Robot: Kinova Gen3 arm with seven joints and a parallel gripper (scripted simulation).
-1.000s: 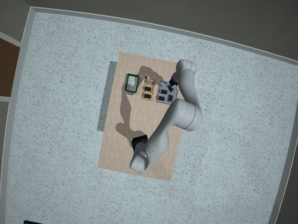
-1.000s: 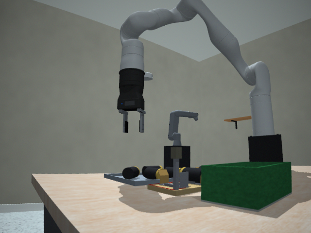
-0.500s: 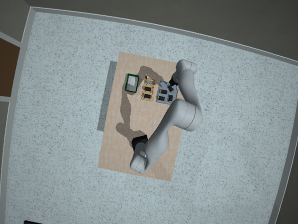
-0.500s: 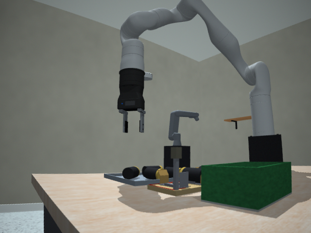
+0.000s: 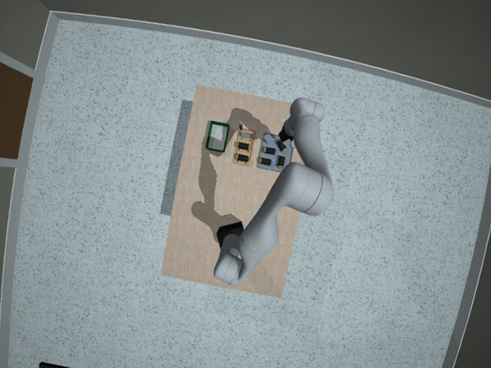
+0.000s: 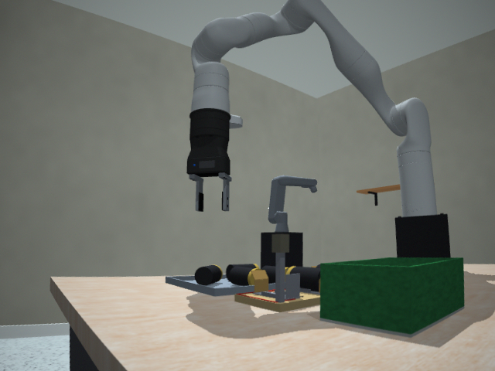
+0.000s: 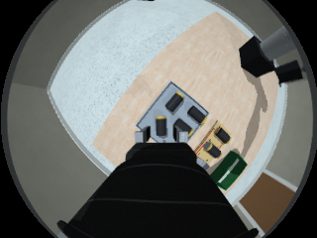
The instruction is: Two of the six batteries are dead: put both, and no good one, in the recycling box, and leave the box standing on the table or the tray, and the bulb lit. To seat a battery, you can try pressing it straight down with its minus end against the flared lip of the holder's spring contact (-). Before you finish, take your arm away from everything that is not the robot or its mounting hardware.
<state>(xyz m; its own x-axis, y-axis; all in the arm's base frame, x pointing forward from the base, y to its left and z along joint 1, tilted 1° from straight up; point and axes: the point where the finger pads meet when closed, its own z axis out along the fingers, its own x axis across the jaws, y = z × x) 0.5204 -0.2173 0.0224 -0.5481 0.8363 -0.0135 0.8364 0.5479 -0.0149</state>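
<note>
Right now my hand is 4 cm past the grey tray, 2 cm to the right of it and 15 cm above it. From my hand the other things lie so: green recycling box: 2 cm ahead, 36 cm to the left, 14 cm below.
</note>
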